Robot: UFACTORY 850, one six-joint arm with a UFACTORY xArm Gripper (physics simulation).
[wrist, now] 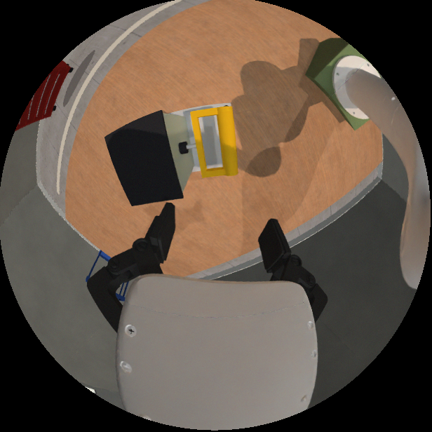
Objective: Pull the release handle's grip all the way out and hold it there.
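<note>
The release handle is a yellow frame with a thick rounded grip bar on its right side, in the upper middle of the wrist view. A short rod with a black knob joins it to a housing with a black top and pale green-grey side, to its left. A light grey plate shows under and through the frame. My gripper is open and empty, its two black fingers wide apart. In the view they are below the handle and apart from it. The housing hides part of the mechanism.
The housing and handle stand on a wooden table top with a grey edge. A green block bears the arm's round base at the upper right, and the arm runs down the right side. A red slatted object is at the far left, a blue frame at lower left.
</note>
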